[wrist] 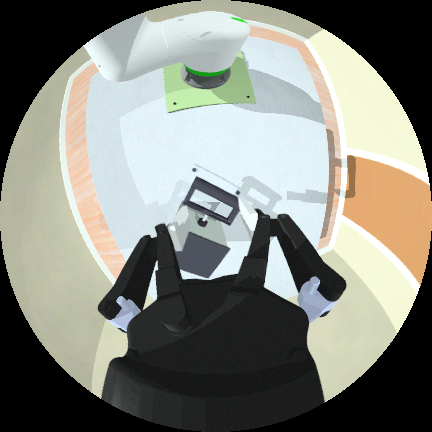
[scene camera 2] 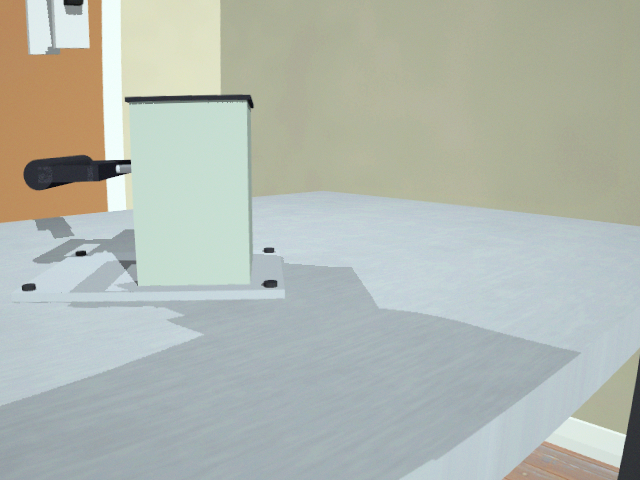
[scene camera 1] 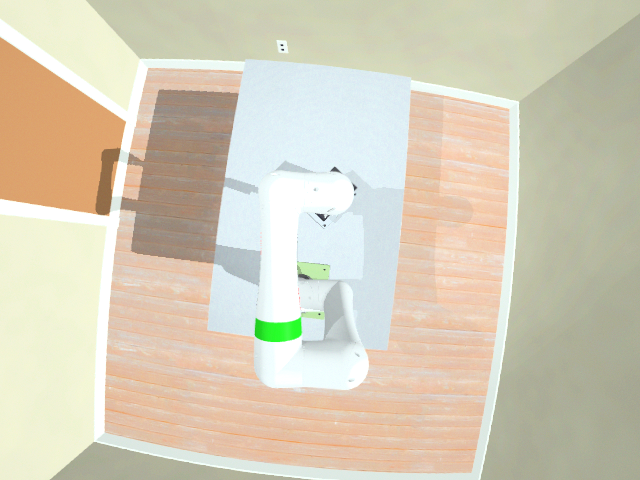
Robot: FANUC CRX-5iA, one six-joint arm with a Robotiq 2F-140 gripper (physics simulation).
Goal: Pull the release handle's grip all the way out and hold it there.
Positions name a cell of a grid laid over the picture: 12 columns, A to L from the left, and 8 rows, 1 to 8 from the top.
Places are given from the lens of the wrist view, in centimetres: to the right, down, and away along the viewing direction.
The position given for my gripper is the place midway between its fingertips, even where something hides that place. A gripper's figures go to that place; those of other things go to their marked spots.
my gripper (wrist: F4): 0, -1, 20
bolted base plate (wrist: F4): -6, -13, 38
